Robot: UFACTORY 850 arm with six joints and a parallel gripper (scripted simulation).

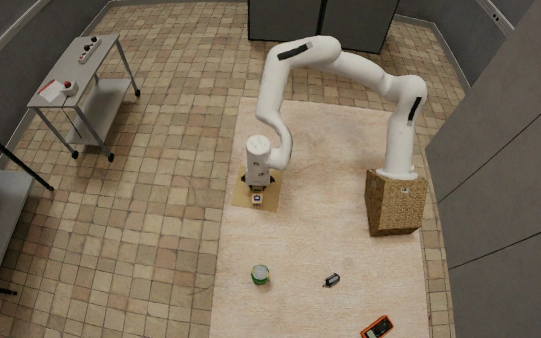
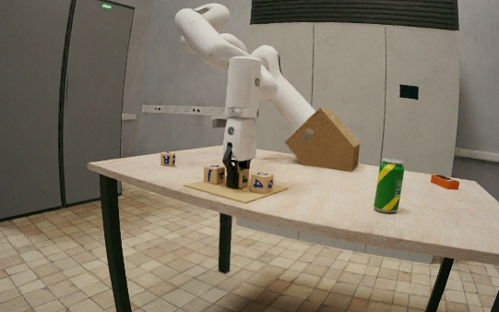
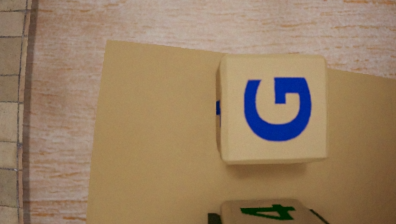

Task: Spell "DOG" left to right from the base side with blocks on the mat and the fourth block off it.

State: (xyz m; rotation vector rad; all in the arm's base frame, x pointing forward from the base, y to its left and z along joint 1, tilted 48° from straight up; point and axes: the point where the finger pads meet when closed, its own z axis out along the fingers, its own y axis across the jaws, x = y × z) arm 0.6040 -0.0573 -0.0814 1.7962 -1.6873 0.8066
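Now: the tan mat 20 mm below my hand. Round my hand: yellow can 400 mm to the left, 40 mm above, 30 mm behind; then letter block 70 mm to the left; then blue-lettered block 340 mm to the right, 90 mm behind.
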